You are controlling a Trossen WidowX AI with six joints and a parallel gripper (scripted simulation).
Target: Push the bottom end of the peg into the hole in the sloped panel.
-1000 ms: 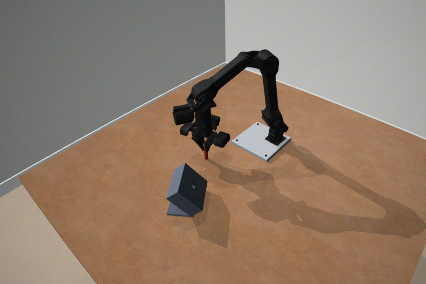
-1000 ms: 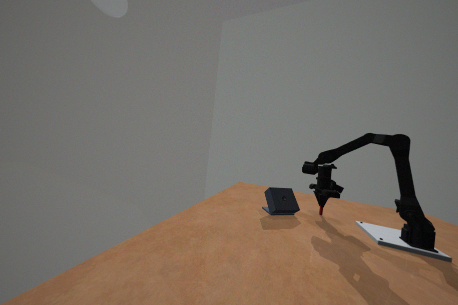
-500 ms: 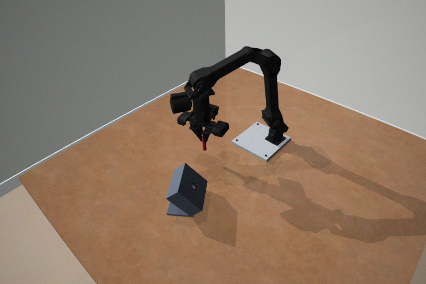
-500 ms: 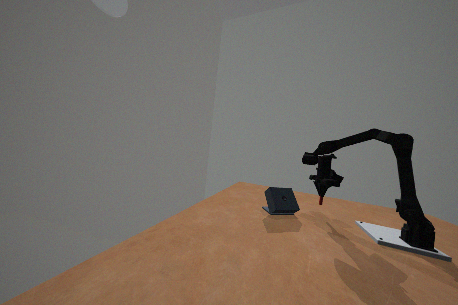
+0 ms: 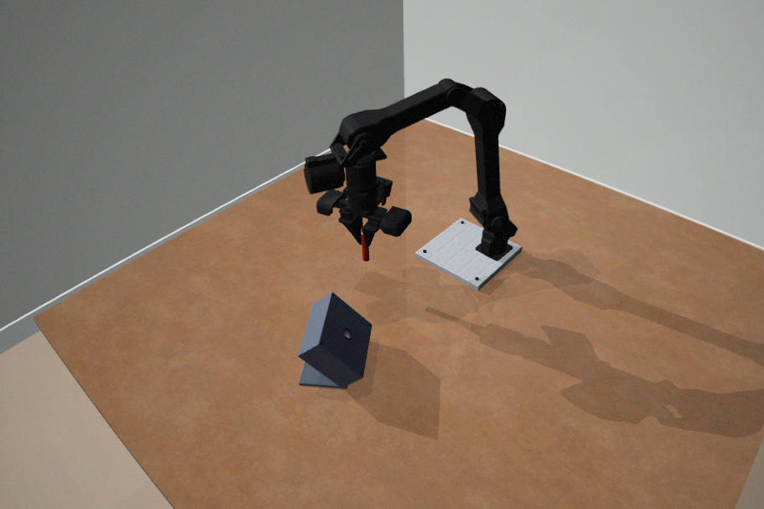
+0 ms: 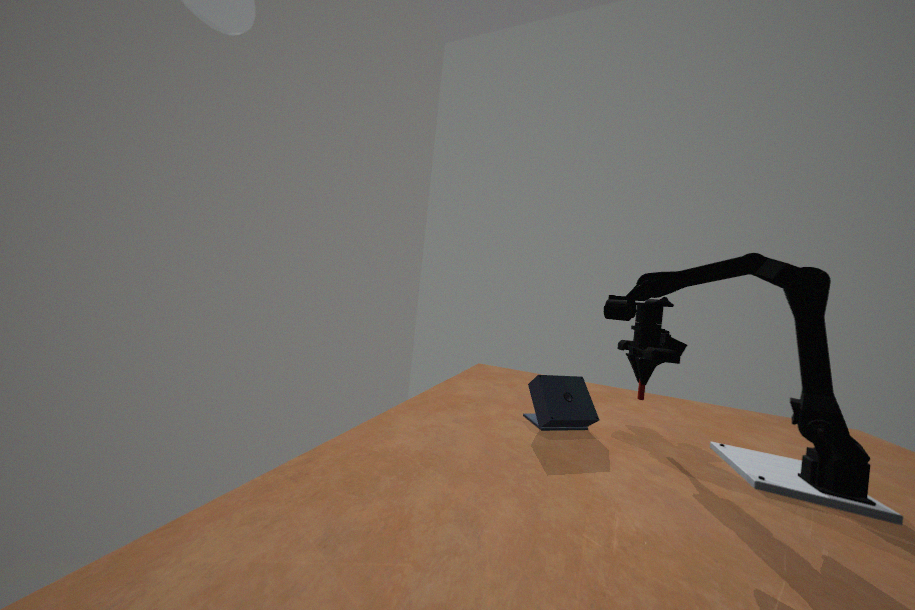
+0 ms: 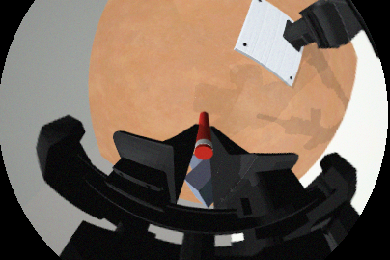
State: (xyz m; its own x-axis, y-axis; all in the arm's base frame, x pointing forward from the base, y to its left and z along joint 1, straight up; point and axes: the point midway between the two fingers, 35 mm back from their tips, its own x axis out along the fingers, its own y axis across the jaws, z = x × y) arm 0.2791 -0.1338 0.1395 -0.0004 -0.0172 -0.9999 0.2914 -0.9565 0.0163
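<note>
Right now the panel is 180 mm ahead of my gripper tip, 110 mm to the left of it and 60 mm below it. Also, from my gripper tip: red peg: 20 mm above.
</note>
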